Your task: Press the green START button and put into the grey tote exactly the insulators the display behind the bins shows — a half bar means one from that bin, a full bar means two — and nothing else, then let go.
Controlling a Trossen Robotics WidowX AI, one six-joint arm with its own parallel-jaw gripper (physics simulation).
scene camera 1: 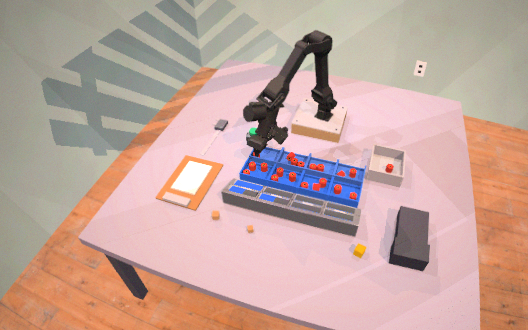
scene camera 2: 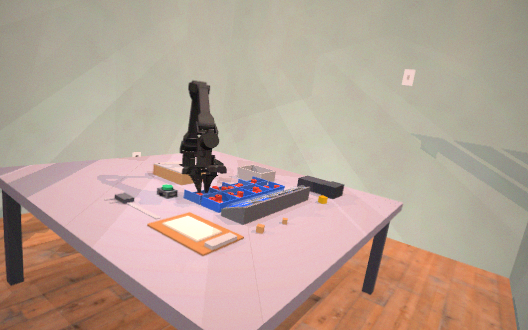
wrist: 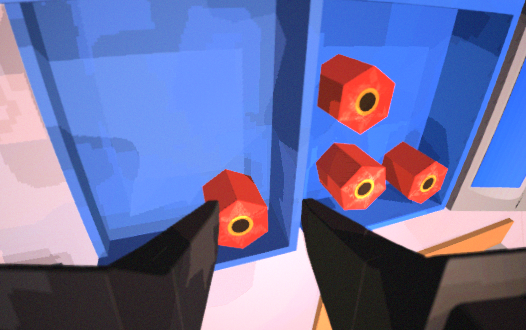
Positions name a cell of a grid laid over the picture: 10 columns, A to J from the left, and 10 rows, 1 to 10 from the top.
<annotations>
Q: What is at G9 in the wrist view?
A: My gripper.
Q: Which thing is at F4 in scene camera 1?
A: My gripper.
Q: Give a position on a white pad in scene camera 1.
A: D6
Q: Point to a white pad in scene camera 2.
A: At D7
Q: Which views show my gripper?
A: Scene camera 1, scene camera 2 and the wrist view: all of them.
</annotations>
